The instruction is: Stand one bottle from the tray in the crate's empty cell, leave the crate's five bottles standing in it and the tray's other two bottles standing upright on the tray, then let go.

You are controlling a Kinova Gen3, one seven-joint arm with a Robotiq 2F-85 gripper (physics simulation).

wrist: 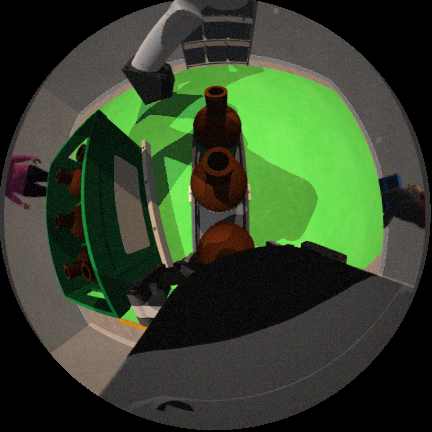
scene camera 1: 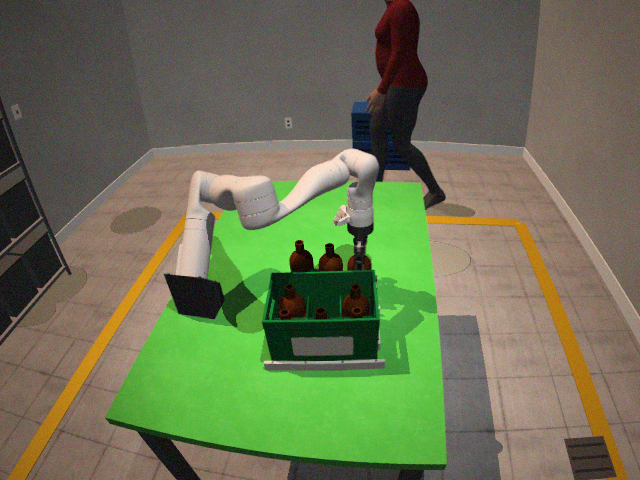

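The green crate stands on the table with five brown bottles; its empty cell is the middle one of the row nearer the tray. Three brown bottles stand upright in a row on the narrow tray, behind the crate in the scene view: a left one, a middle one and a right one. My gripper is open and empty, pointing down at the right bottle, its fingers overlapping that bottle in the scene view. The gripper body hides part of this bottle in the wrist view.
Pale strips lie along the crate's base. The arm's black base is on the table's left. A person in red walks behind the table near blue boxes. Another person is beyond the crate.
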